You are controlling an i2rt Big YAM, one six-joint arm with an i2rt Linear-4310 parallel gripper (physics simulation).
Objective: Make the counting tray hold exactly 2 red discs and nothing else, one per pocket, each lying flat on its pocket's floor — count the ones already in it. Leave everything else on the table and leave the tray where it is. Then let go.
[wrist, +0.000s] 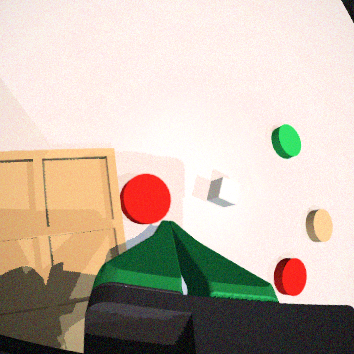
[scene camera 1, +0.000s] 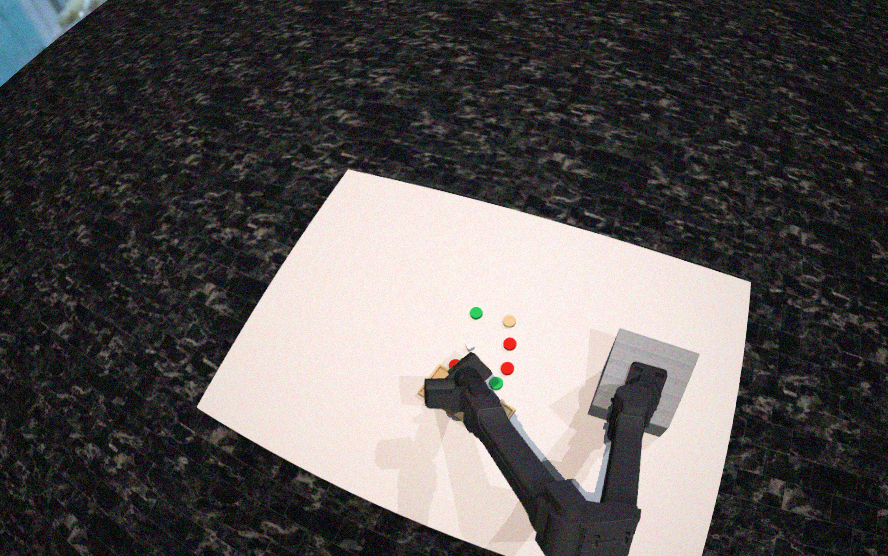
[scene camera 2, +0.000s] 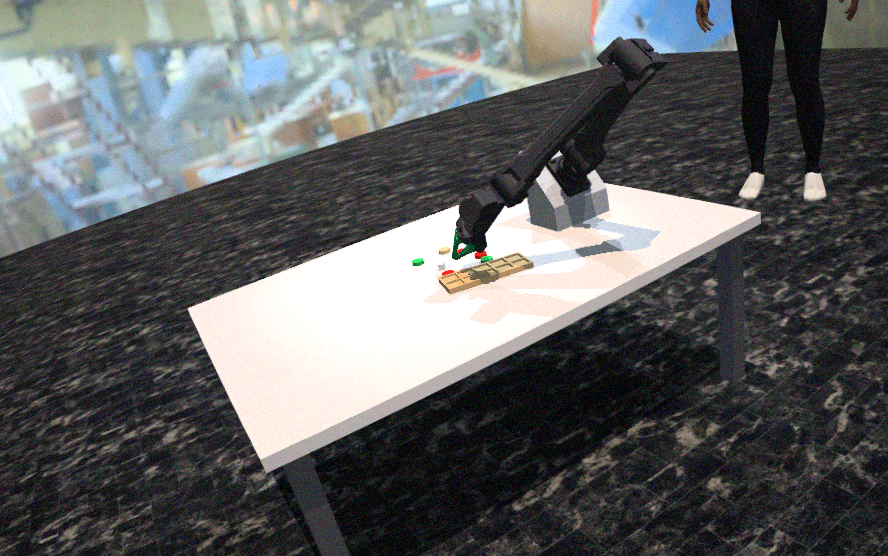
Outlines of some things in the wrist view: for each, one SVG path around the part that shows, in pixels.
The gripper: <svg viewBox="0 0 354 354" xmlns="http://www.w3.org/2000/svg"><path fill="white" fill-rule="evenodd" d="M0 334L0 354L354 354L354 308L347 304L279 302L270 282L199 242L173 220L163 219L151 236L100 266L94 278L84 314L83 353ZM181 276L186 284L187 294L183 294Z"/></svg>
A tan counting tray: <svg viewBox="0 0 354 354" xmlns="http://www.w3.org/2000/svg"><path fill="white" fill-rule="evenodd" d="M0 151L0 334L83 353L84 314L94 278L104 262L126 250L114 148Z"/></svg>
A tan disc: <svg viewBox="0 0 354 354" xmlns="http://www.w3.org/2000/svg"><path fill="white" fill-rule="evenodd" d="M322 208L310 210L305 218L305 230L309 239L313 242L327 241L332 233L331 217Z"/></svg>
